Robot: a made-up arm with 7 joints.
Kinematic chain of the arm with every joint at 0, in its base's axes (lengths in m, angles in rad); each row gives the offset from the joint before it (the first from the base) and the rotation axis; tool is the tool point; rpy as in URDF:
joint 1: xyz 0 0 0.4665 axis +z
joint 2: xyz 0 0 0 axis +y
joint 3: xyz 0 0 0.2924 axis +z
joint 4: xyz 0.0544 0 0 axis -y
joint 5: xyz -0.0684 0 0.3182 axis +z
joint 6: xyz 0 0 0 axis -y
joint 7: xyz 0.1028 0 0 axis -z
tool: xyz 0 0 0 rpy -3.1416 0 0
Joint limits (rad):
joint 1: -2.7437..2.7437
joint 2: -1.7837..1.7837
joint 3: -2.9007..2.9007
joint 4: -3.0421..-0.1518
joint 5: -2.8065..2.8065
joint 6: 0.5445..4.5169
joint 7: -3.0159..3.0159
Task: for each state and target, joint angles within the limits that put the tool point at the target. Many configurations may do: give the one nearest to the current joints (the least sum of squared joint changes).
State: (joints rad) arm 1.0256 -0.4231 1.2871 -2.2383 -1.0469 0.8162 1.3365
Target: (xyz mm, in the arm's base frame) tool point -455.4 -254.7 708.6
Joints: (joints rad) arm 1.5986 -0.7248 1.7181 -1.5608 -1.1162 1.0312 1.3365
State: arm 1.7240 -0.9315 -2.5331 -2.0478 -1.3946 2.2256 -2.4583
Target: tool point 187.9 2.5 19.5
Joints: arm 2.0040 -1.7826 -2.8584 -2.0609 -1.3659 2.0582 -2.4583
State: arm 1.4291 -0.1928 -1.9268 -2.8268 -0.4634 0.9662 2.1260
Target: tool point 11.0 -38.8 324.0
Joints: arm 1.2774 -0.6109 -2.5697 -3.0421 -0.6166 0.8097 2.1260
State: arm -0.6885 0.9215 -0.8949 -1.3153 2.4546 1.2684 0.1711
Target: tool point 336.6 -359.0 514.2
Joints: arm -0.2690 0.3032 -0.6216 -2.0632 2.4023 1.3313 0.1711
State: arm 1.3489 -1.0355 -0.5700 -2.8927 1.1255 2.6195 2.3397
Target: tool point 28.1 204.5 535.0
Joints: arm 1.8883 -0.8190 -0.1333 -3.0421 1.1983 2.3349 2.3397
